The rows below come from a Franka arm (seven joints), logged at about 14 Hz.
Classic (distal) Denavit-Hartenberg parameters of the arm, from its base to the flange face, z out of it. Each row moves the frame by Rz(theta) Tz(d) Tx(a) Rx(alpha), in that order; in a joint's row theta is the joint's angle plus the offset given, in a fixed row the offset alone. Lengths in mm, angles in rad.
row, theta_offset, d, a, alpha
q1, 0, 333, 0, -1.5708
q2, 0, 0, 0, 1.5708
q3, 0, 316, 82.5, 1.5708
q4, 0, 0, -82.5, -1.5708
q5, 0, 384, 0, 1.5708
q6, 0, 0, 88, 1.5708
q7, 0, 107, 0, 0
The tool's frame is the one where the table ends.
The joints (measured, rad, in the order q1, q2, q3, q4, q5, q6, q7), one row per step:
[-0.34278, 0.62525, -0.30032, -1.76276, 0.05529, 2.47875, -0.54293]
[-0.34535, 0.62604, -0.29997, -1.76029, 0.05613, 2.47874, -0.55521]
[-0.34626, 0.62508, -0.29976, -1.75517, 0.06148, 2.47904, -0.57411]
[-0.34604, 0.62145, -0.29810, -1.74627, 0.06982, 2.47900, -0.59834]
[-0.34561, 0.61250, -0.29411, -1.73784, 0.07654, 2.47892, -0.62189]
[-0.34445, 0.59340, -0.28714, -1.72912, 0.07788, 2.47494, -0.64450]
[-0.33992, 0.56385, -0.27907, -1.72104, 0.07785, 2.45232, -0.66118]
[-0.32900, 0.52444, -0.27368, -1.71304, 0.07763, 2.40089, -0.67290]
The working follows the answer.
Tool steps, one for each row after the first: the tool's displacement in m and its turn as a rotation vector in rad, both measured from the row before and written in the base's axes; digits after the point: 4 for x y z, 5 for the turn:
[-0.0002, -0.0015, 0.0005, -0.00067, 0.00043, 0.00963]
[0.0013, -0.0010, 0.0028, -0.00085, -0.00464, 0.01503]
[0.0036, -0.0002, 0.0060, -0.00162, -0.01079, 0.02113]
[0.0046, 0.0011, 0.0091, -0.00302, -0.01514, 0.02363]
[0.0062, 0.0030, 0.0153, -0.00602, -0.01982, 0.02917]
[0.0064, 0.0064, 0.0201, 0.00159, -0.01475, 0.02673]
[0.0052, 0.0102, 0.0240, 0.01387, -0.00097, 0.02412]

Tool pose at each row, in the base's axes (x y z in m, rotation vector in rad; rounded; the steps above come from the unrounded poses):
[0.5511, -0.3891, 0.2348, 2.96124, -0.11508, 0.03550]
[0.5509, -0.3905, 0.2353, 2.96118, -0.10073, 0.03616]
[0.5523, -0.3916, 0.2381, 2.96121, -0.07907, 0.04506]
[0.5559, -0.3917, 0.2441, 2.96051, -0.04916, 0.06388]
[0.5605, -0.3907, 0.2532, 2.95798, -0.01609, 0.08945]
[0.5667, -0.3877, 0.2685, 2.95173, 0.02460, 0.12256]
[0.5731, -0.3813, 0.2886, 2.95261, 0.06196, 0.14816]
[0.5783, -0.3711, 0.3127, 2.96645, 0.09682, 0.15399]

